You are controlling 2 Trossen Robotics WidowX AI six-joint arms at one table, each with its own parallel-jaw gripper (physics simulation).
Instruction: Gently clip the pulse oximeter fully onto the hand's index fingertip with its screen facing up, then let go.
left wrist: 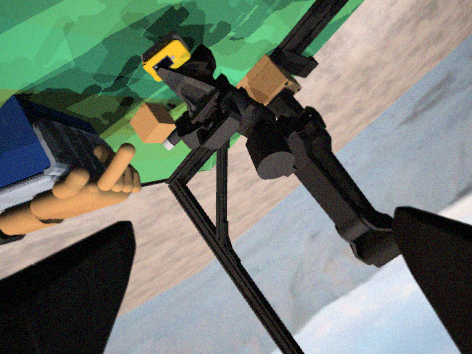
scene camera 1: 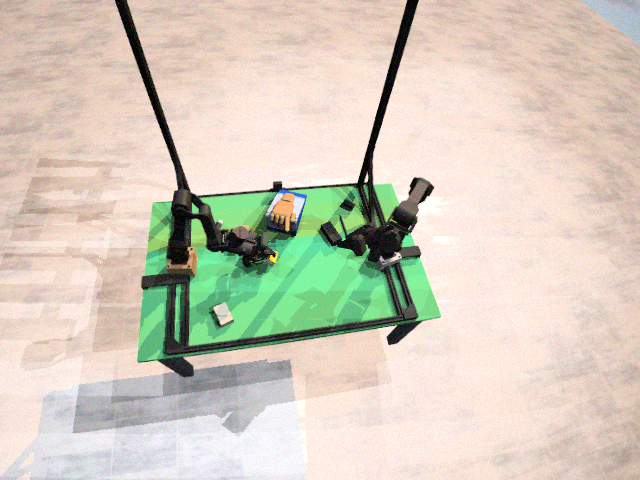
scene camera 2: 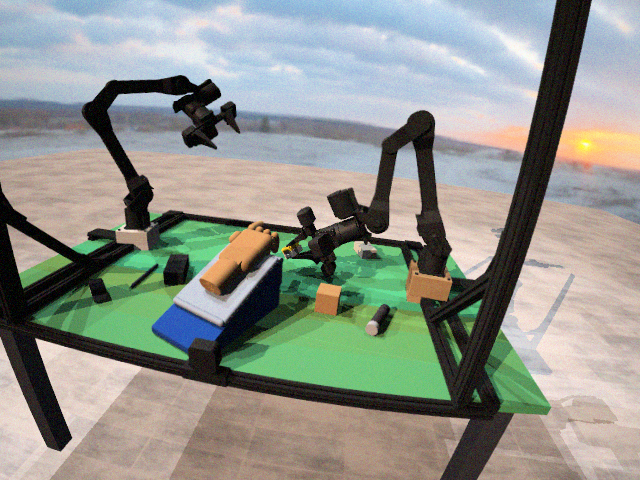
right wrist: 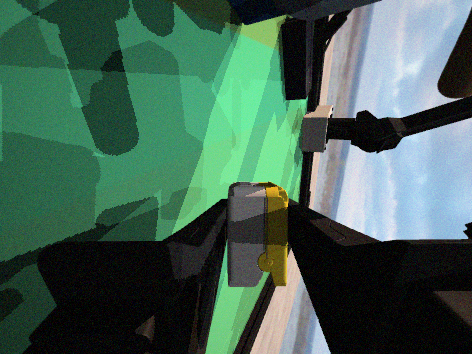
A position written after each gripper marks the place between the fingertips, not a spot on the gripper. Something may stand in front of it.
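Left gripper (scene camera 2: 228, 140) open, holding nothing; in the left wrist view (left wrist: 264, 227) and scene camera 1 (scene camera 1: 341, 241) too. Right gripper (scene camera 2: 289, 251), again in the left wrist view (left wrist: 156, 62), scene camera 1 (scene camera 1: 273, 255) and the right wrist view (right wrist: 255, 205). On the table: tan cube (left wrist: 152, 122), black box (right wrist: 297, 35). Tan cube out of frame in the right wrist view. Black box out of frame in the left wrist view. Pulse oximeter (right wrist: 257, 212), also in the left wrist view (left wrist: 171, 51). Grey and blue pad (scene camera 2: 196, 312). Fingertips (left wrist: 77, 178).
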